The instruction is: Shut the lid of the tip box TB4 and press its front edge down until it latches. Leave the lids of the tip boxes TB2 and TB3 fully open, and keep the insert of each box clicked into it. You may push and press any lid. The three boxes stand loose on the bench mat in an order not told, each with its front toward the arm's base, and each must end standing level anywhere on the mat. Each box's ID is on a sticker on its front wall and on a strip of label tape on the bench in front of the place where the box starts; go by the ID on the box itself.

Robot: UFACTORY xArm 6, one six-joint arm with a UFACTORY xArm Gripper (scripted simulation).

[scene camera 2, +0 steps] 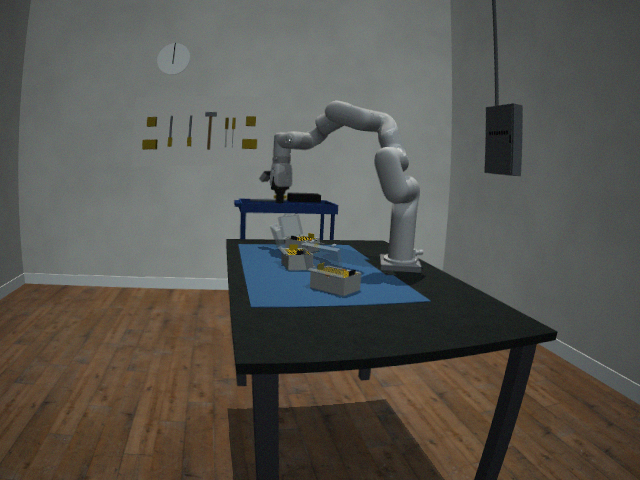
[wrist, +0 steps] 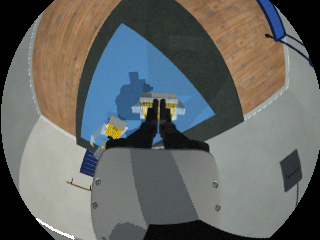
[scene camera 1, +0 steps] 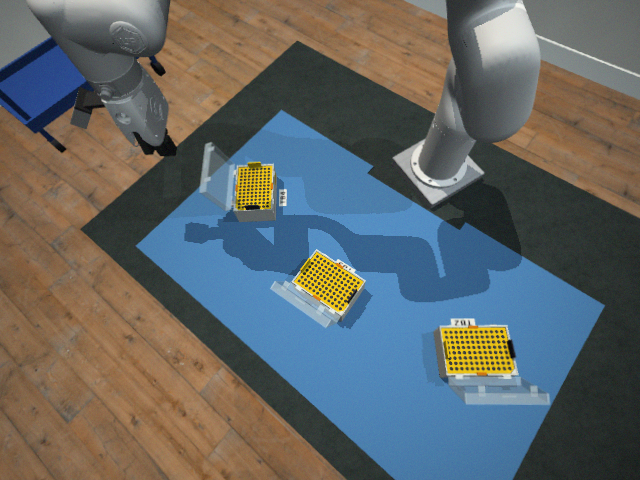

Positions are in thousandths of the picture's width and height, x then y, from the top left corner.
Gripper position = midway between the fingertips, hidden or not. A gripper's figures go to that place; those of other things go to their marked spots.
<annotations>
The gripper (wrist: 498,444) is 0.14 m from the lens. A blue mat (wrist: 408,273) is 0.31 m from the lens.
</annotations>
